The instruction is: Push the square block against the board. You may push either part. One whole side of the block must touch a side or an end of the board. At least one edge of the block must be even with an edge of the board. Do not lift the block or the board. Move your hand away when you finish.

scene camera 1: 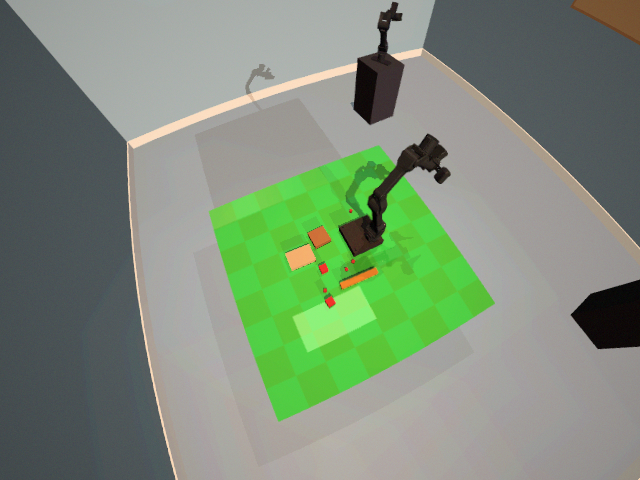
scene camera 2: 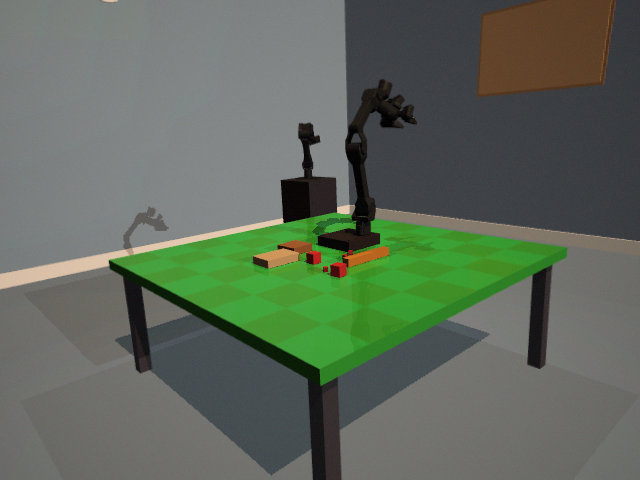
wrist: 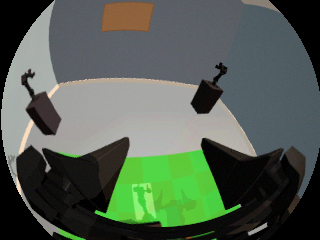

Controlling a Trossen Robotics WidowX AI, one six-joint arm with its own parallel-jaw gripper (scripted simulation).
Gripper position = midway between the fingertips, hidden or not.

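You'd find the gripper [scene camera 2: 410,125] open, with nothing in it, and the wrist view [wrist: 166,142] has the gripper in it too.
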